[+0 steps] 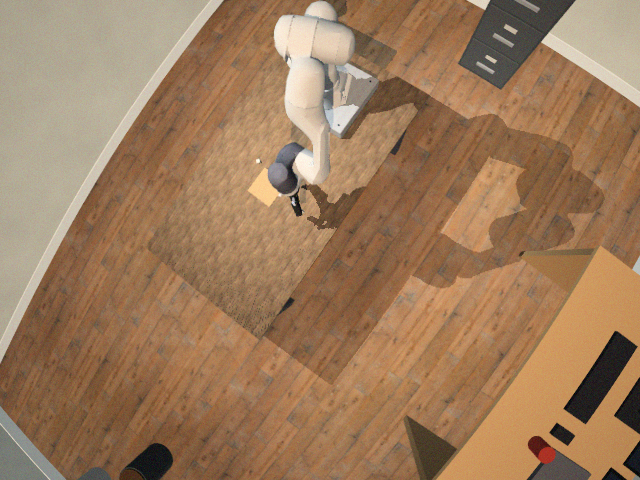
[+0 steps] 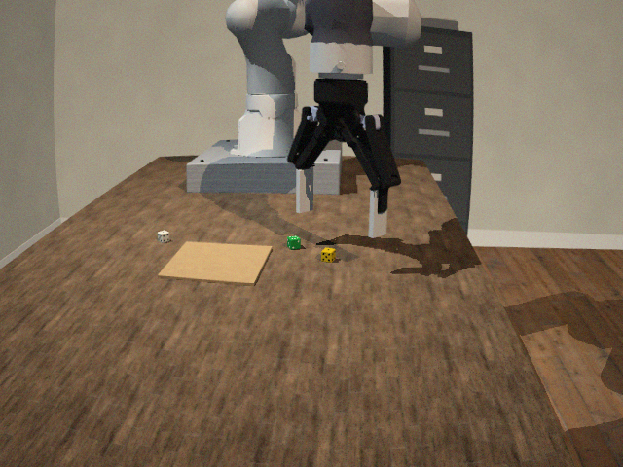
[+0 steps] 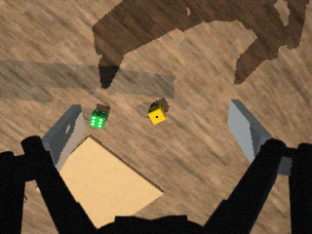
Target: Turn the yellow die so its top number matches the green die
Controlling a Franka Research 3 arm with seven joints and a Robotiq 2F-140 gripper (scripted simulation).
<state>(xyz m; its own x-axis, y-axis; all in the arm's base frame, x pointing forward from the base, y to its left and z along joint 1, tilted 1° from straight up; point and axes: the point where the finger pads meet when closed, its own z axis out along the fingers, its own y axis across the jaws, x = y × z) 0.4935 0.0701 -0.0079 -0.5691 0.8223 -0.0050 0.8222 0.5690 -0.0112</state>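
Right now the yellow die is 5 cm below my hand, 2 cm to the right of it and 1 cm ahead of it. Also, from my hand: white die: 27 cm to the right, 9 cm behind, 5 cm below; then tan mat: 18 cm to the right, 6 cm below, 1 cm ahead; then green die: 6 cm to the right, 5 cm below, 4 cm behind.
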